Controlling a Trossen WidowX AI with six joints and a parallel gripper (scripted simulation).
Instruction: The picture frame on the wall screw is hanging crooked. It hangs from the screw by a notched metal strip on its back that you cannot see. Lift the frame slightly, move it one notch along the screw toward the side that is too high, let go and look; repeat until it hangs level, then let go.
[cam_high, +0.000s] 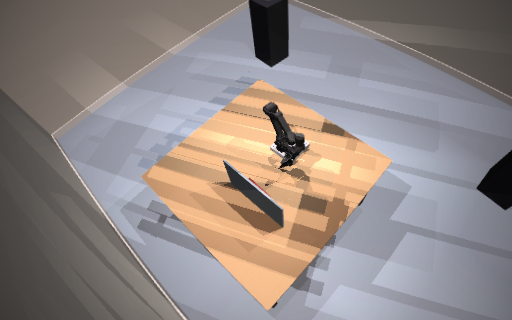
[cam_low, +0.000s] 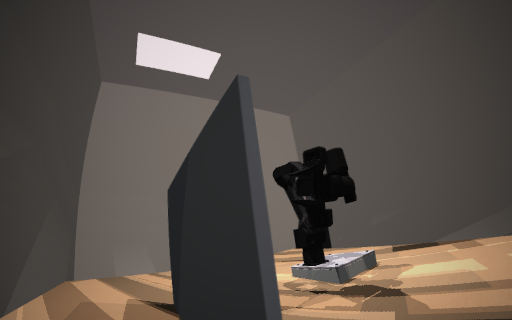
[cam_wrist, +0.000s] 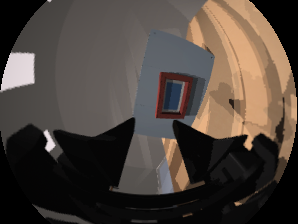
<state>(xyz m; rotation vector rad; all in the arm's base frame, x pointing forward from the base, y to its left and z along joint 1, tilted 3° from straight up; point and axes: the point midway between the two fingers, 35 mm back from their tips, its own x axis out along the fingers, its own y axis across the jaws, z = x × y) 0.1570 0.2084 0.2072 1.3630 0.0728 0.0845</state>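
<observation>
Right now the red picture frame is 20 cm ahead of my gripper tip and 9 cm below it. Also, from my gripper tip: grey wall panel (21 cm ahead, 1 cm to the right, 10 cm below).
</observation>
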